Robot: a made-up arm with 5 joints. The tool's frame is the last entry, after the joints.
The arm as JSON. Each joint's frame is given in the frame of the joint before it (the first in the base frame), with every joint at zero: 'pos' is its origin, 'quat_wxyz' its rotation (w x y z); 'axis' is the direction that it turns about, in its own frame. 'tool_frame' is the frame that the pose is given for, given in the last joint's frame.
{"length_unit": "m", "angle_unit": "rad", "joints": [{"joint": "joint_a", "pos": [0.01, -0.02, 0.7], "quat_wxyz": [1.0, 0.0, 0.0, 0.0], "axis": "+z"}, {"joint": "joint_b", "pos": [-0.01, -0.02, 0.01], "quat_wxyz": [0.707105, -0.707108, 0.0, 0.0], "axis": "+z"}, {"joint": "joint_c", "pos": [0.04, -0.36, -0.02], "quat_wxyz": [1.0, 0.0, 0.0, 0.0], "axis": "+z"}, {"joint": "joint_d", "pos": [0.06, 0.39, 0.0], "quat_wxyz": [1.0, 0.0, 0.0, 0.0], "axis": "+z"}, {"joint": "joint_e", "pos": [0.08, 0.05, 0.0], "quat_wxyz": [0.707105, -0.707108, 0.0, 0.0], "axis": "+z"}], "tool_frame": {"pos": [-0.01, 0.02, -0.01], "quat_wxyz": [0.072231, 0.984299, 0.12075, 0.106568]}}
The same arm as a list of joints. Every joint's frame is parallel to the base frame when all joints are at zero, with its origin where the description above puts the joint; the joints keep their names.
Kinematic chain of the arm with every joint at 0, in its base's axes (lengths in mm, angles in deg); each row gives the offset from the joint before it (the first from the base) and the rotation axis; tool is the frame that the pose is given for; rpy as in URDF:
joint_a: xyz 10 -20 700 axis +z
joint_b: xyz -10 -20 10 axis +y
joint_c: xyz 40 -20 360 axis +y
joint_d: xyz 60 0 -390 axis +y
joint_e: xyz 80 0 -50 axis -z
tool: xyz -10 -20 10 rpy -9.85 11.09 -14.95

